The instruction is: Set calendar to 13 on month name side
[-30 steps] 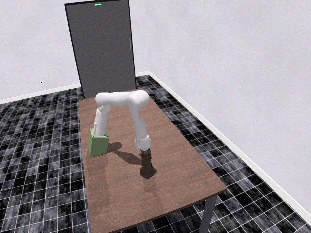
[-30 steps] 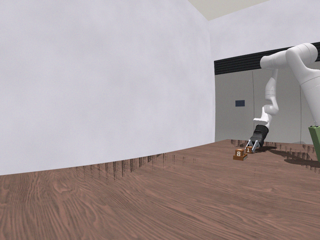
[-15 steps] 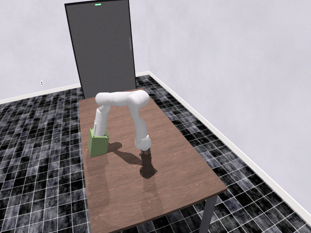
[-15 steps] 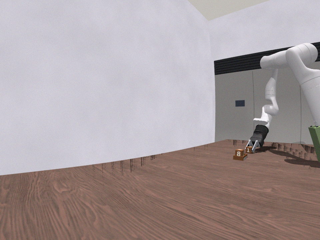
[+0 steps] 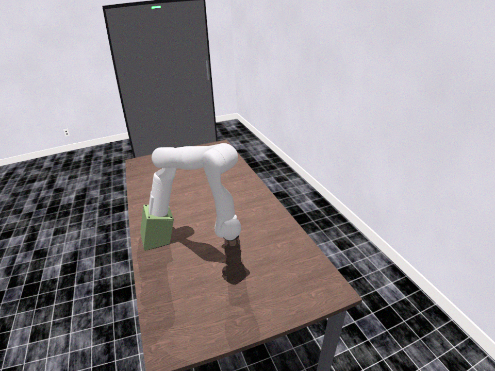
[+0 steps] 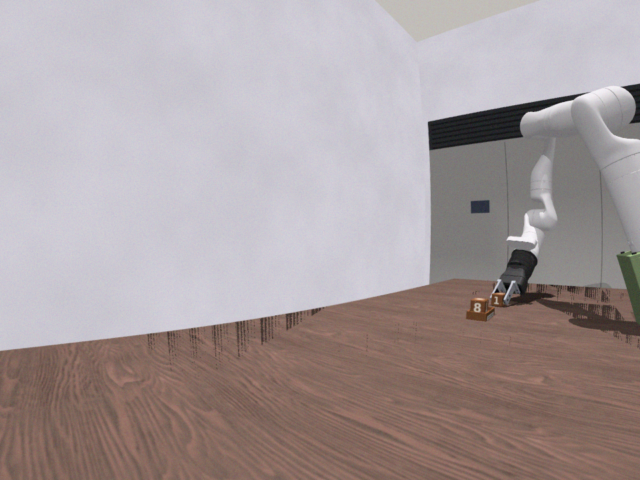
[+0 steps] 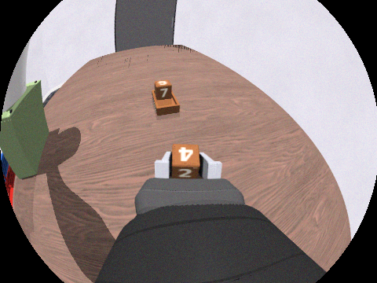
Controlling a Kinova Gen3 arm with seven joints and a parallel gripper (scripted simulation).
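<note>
My gripper is now 10 mm to the right of the brown number cube and 10 mm above it. From my hand the other things lie so: calendar tray: 170 mm to the left, 20 mm below.
</note>
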